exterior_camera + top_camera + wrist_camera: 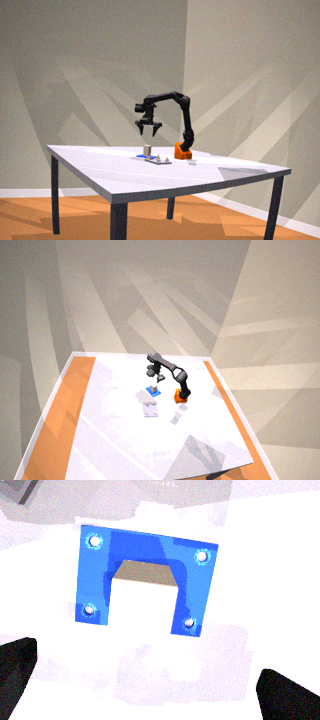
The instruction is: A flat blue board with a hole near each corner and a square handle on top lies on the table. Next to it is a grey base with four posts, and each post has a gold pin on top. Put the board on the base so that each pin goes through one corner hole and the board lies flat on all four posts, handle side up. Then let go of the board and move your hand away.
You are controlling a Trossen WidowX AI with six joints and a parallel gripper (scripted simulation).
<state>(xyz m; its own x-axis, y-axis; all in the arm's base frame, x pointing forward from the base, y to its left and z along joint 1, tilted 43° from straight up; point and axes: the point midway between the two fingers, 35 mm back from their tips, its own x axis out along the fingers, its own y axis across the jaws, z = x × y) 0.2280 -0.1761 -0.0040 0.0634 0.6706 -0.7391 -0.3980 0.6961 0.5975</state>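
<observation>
The blue board lies 1 cm behind my gripper tip and 12 cm below it. Also, from my gripper tip: grey base 6 cm ahead, 20 cm to the left, 14 cm below.
</observation>
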